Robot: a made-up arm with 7 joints.
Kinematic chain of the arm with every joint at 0, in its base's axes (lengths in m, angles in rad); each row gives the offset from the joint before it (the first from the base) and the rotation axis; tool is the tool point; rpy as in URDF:
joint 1: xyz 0 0 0.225 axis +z
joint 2: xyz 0 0 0 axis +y
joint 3: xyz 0 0 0.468 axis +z
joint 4: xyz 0.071 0 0 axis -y
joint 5: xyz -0.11 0 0.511 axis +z
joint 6: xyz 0 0 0 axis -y
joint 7: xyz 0.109 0 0 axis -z
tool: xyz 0 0 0 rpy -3.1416 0 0
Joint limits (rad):
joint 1: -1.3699..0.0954
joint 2: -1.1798..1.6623
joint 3: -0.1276..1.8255
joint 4: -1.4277..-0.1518
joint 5: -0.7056..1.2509
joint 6: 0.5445..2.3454
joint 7: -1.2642..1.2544
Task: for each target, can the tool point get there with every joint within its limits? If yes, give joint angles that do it. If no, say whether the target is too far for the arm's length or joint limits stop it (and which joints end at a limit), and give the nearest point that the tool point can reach.
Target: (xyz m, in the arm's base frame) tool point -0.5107 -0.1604 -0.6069
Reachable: no: joint limits stop it (at a limit: joint 1, joint 2, joint 3, joint 4, joint 6) | nearest point -0.0281 -0.5420 -0.4411 | short by 0.637 m
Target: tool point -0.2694 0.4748 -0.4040
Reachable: no: joint limits stop it (at a limit: joint 2, joint 3, joint 4, joint 6) | nearest point -0.4288 0.7557 0.2433 | short by 0.723 m
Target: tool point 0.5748 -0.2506 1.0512
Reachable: yes | joints -1.0553 0.1577 0.7888 -0.9532 0.2390 1.3341 0.9022
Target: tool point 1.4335 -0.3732 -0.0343
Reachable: no: too far | nearest point 1.0534 -0.2742 0.0345 | short by 0.399 m
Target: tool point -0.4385 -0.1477 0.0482
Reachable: no: joint limits stop it (at a limit: joint 1, joint 2, joint 3, joint 4, joint 6) | nearest point -0.7055 0.5189 0.2409 | short by 0.743 m
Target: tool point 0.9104 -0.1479 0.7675
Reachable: yes | joints -0.6579 0.9818 1.5459 -0.7898 0.9132 1.4361 0.5117
